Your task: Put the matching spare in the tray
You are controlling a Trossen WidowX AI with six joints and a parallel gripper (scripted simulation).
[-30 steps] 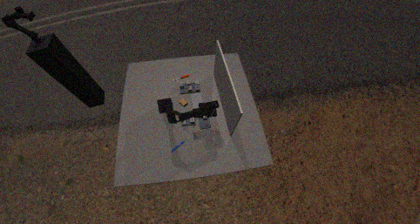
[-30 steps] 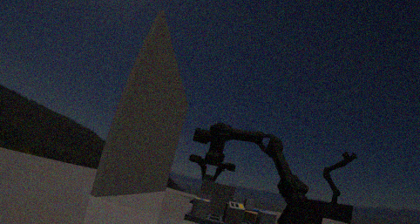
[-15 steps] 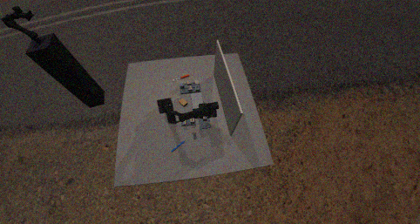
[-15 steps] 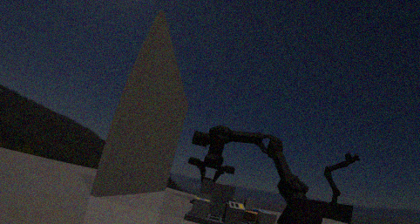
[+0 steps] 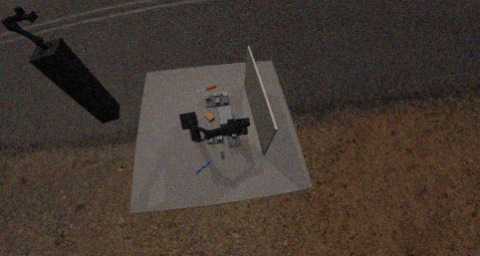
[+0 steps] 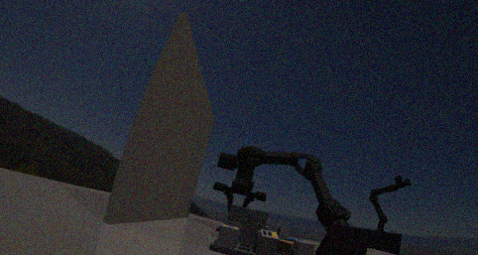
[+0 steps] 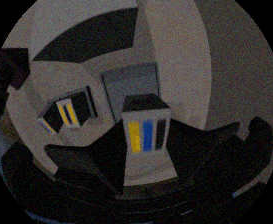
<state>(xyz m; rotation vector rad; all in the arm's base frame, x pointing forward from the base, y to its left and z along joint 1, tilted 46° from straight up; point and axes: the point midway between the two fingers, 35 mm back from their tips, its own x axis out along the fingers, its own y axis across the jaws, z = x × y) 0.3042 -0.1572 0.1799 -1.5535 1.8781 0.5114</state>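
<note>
Right now my gripper tip is 60 mm above the tray. The rest, counted from my gripper tip: blue pen 280 mm behind, 150 mm to the right, 60 mm below; white upright panel 220 mm ahead, 160 mm above, 150 mm to the left.
</note>
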